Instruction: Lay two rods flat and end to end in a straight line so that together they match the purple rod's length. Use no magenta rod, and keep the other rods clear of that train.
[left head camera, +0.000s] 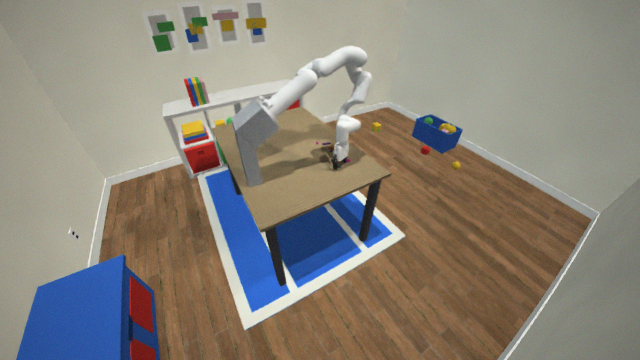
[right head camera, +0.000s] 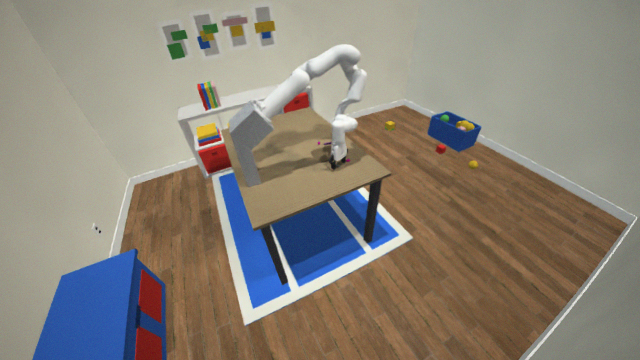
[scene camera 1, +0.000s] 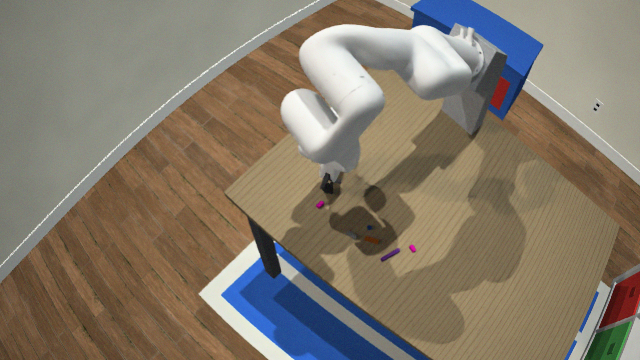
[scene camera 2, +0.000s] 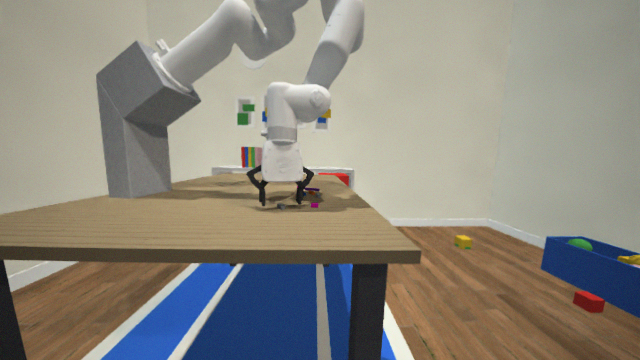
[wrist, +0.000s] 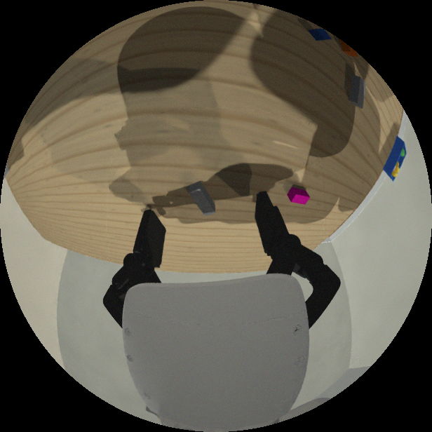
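Where they show: gripper, between the fingertips: (left head camera: 339, 165) (right head camera: 338, 165) (scene camera 1: 333, 178) (scene camera 2: 281, 204); arm's base, origin of its link: (left head camera: 267, 112) (right head camera: 262, 114) (scene camera 1: 465, 56) (scene camera 2: 173, 74).
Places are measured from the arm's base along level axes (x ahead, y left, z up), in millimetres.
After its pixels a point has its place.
My gripper (wrist: 204, 211) (scene camera 2: 281, 202) {x 280, y -291, z -380 mm} is open, low over the table. A grey rod (wrist: 201, 198) (scene camera 2: 281, 206) {x 278, y -295, z -386 mm} lies flat on the table between and just beyond the spread fingertips, not held. A magenta rod (wrist: 298, 195) (scene camera 1: 320, 204) {x 370, y -302, z -383 mm} (scene camera 2: 314, 205) {x 366, y -308, z -388 mm} lies outside the finger on the right of the wrist view. A second grey rod (wrist: 356, 91) (scene camera 1: 352, 235) {x 434, y -188, z -384 mm}, a blue rod (wrist: 319, 34) (scene camera 1: 369, 227) {x 397, y -150, z -383 mm} and an orange rod (wrist: 349, 48) (scene camera 1: 372, 240) {x 432, y -131, z -384 mm} lie apart, farther off. The purple rod (scene camera 1: 390, 254) {x 459, y -69, z -384 mm} lies beyond the orange one, with another magenta rod (scene camera 1: 412, 248) {x 425, y -11, z -384 mm} near its end.
The wooden table (scene camera 1: 550, 225) {x 208, y 489, z -394 mm} (scene camera 2: 200, 235) {x 112, y -404, z -393 mm} carries the arm's grey base (scene camera 1: 465, 105) {x -84, y 62, z -285 mm} (scene camera 2: 135, 120) {x -108, y 10, z -152 mm}. The arm's shadow covers several rods. A blue bin (left head camera: 437, 134) (right head camera: 454, 131) stands on the floor beyond the table, and a white shelf (left head camera: 232, 95) stands behind it.
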